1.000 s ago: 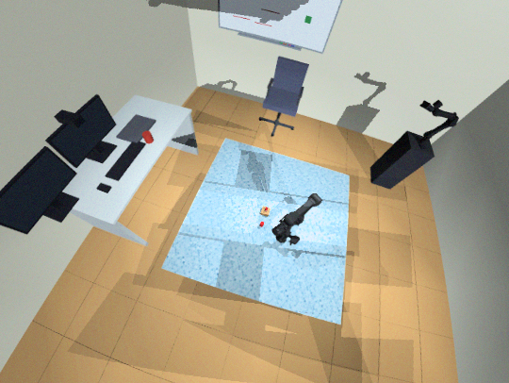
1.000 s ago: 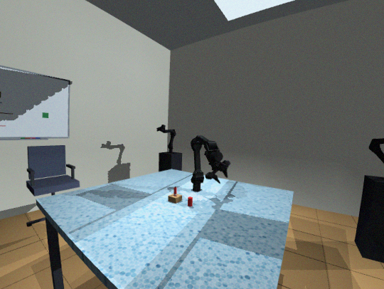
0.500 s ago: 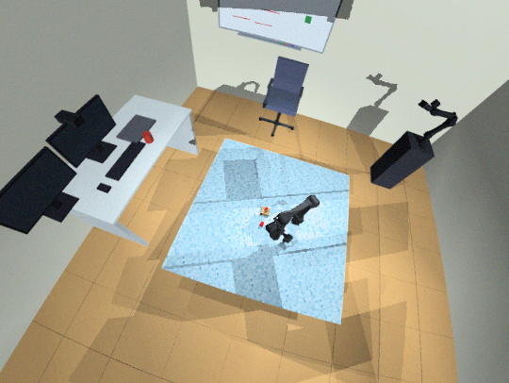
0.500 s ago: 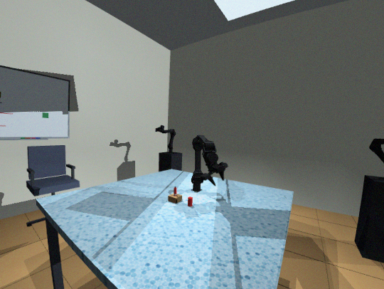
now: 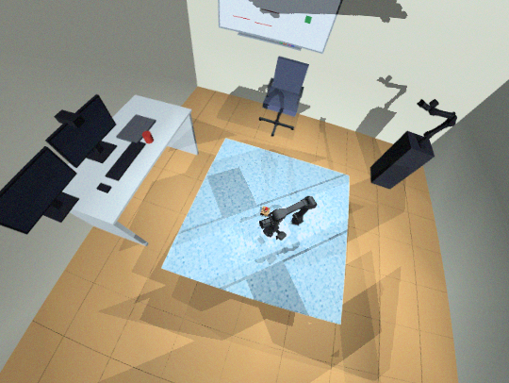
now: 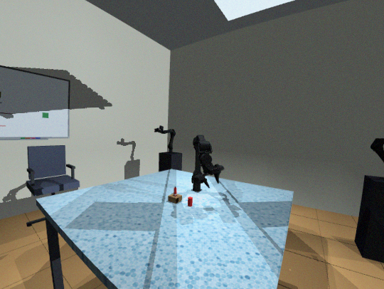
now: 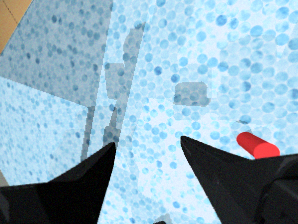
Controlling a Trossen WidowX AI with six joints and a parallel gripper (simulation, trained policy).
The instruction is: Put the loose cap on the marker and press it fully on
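The red cap lies 100 mm ahead of my gripper tip, 100 mm to the right of it and 100 mm below it. From my gripper tip the other things lie so: red marker (100 mm ahead, 220 mm to the right, 50 mm below); then tan holder block (100 mm ahead, 220 mm to the right, 100 mm below).
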